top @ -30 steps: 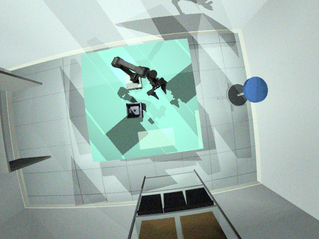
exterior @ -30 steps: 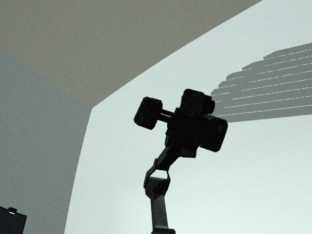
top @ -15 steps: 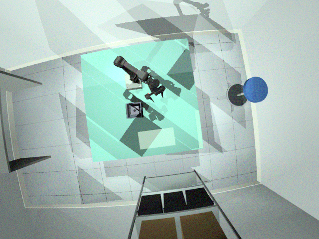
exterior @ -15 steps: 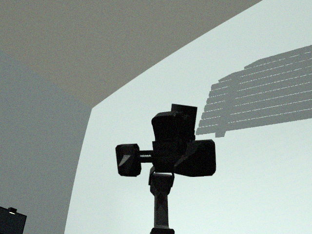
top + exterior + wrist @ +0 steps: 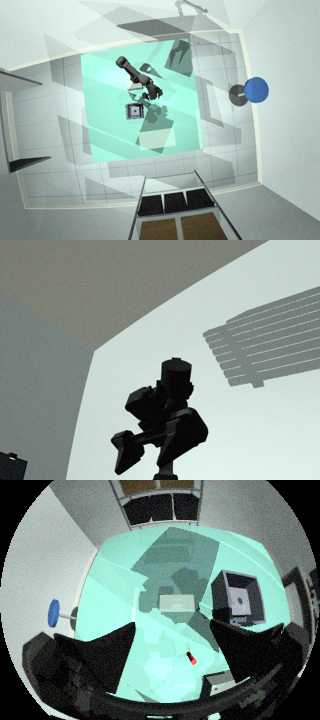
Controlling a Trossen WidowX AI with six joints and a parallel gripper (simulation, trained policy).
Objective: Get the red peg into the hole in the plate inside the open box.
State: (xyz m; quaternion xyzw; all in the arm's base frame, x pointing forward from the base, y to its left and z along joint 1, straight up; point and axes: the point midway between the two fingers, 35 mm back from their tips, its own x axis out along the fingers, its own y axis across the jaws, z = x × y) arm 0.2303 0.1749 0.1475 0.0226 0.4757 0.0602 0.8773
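Now: gripper tip 150 mm above the red peg, 90 mm past it and 60 mm to the left of it. Also, from my gripper tip: dark box (220 mm to the right, 170 mm below, 80 mm ahead).
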